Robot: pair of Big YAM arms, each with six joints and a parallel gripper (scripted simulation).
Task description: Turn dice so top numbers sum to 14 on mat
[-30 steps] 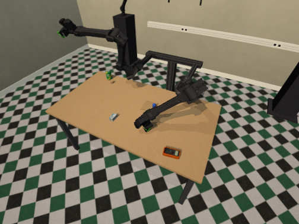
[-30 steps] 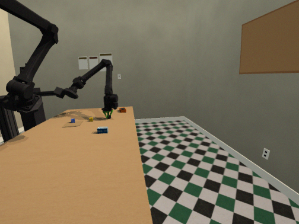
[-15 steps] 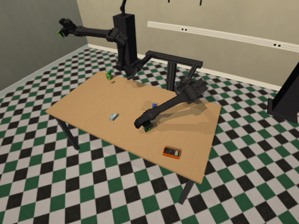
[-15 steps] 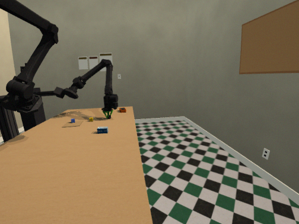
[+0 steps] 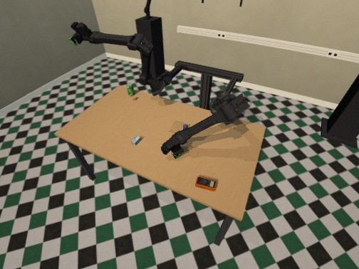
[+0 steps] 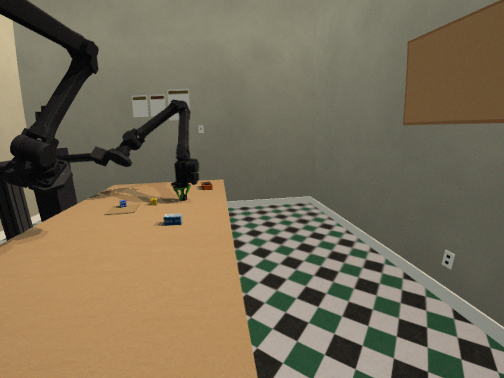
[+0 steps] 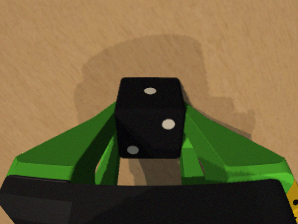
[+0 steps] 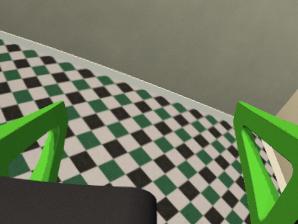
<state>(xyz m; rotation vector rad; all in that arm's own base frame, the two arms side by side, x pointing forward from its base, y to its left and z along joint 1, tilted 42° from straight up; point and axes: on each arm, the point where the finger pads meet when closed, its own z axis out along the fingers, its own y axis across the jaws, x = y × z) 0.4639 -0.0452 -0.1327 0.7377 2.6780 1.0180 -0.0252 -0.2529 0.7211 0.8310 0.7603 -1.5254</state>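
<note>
The yellow die is 14 cm behind my left hand and 7 cm to the right of it. Also, from my left hand: blue die 30 cm behind, 10 cm to the right, 1 cm above; then black die right at my left hand; then tan mat 28 cm behind, 14 cm to the right, 1 cm below.
</note>
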